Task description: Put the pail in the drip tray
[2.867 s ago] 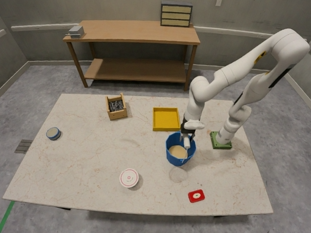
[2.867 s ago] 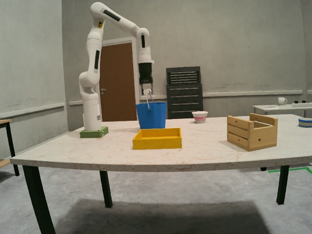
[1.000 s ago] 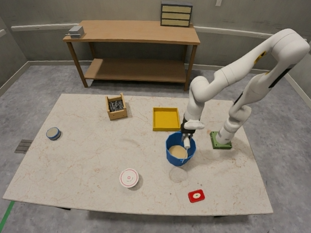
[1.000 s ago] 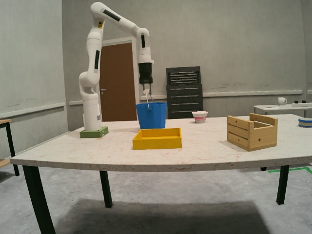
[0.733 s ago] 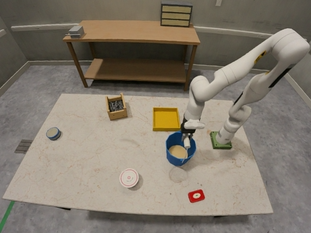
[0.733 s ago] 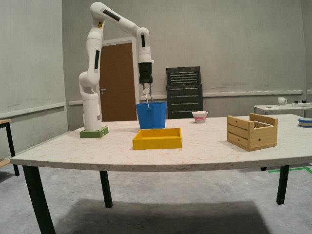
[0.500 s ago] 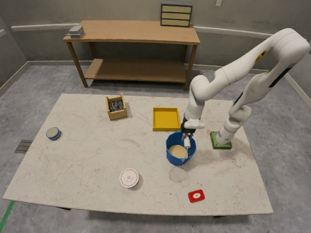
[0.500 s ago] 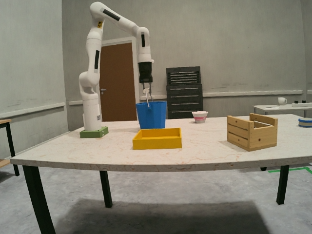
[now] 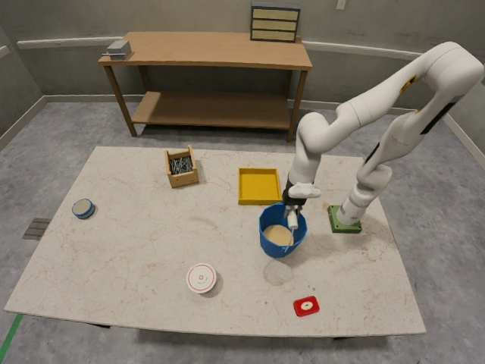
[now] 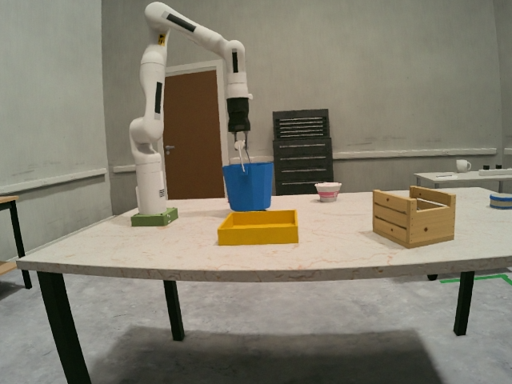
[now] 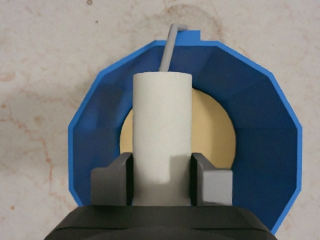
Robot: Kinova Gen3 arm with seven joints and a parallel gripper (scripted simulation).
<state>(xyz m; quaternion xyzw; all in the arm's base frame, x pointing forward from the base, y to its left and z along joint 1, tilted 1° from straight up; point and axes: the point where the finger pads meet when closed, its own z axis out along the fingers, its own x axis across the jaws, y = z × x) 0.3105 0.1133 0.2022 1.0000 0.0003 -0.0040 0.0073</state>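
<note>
My hand is 9 cm above the blue pail and 1 cm short of it. The rest, counted from my hand: yellow drip tray (29 cm to the right, 23 cm below, 8 cm ahead); red square piece (27 cm to the left, 23 cm below, 7 cm behind); pail handle (3 cm below, 1 cm ahead).
</note>
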